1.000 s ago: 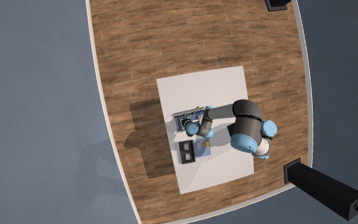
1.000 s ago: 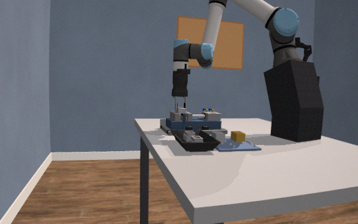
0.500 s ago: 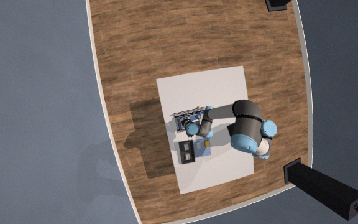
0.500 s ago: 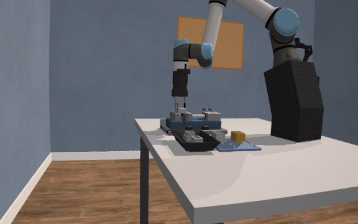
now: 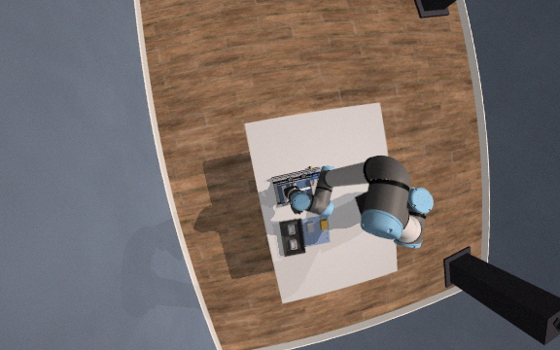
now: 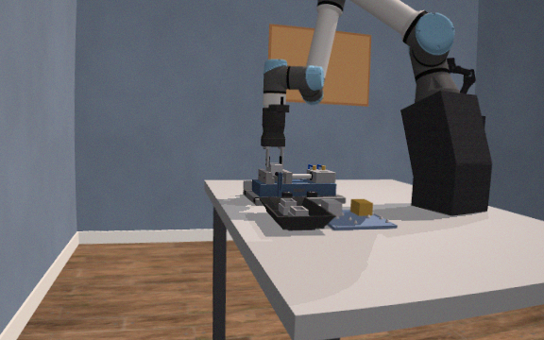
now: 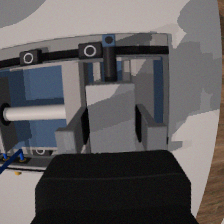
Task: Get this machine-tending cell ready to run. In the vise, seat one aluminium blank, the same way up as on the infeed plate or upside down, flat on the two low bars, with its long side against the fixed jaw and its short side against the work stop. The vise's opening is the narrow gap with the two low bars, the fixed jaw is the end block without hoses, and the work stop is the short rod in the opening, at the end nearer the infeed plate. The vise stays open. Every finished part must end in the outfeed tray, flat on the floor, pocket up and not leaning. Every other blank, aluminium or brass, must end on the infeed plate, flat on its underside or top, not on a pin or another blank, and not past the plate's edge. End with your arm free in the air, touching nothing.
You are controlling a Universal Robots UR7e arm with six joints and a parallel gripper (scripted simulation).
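Now: the grey aluminium blank 30 mm below my hand. Round my hand: vise 70 mm behind, 10 mm to the left, 90 mm below; then brass blank 160 mm behind, 280 mm to the left, 100 mm below.
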